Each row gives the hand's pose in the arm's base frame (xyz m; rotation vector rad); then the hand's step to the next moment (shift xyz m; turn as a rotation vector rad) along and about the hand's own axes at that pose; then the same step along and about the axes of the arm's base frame.
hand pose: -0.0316 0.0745 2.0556 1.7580 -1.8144 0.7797
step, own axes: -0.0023 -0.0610 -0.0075 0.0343 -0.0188 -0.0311
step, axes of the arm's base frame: 0.0607 0.0065 0.0076 0.0158 -0.0030 0.0473
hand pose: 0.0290 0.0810 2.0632 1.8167 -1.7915 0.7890
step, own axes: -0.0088 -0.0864 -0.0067 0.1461 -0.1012 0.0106
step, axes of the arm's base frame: 0.0858 0.0145 0.0046 0.0994 -0.1097 0.0990
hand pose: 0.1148 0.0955 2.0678 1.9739 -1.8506 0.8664
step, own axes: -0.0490 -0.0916 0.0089 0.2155 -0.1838 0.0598
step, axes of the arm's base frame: 0.0918 0.0452 -0.0199 0.1900 -0.1837 0.1182
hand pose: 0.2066 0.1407 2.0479 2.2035 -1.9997 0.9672
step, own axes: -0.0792 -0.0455 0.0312 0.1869 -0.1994 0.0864
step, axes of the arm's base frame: 0.0551 0.0667 -0.0428 0.2157 -0.1659 0.0900
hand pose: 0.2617 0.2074 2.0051 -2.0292 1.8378 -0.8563
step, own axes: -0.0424 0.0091 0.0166 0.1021 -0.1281 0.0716
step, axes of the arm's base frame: 0.0016 0.0366 -0.0285 0.1477 -0.0921 0.0408
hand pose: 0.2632 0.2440 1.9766 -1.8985 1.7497 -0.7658
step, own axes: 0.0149 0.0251 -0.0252 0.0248 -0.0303 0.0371
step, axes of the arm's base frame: -0.0348 -0.0161 0.0038 0.0483 -0.0234 -0.0054
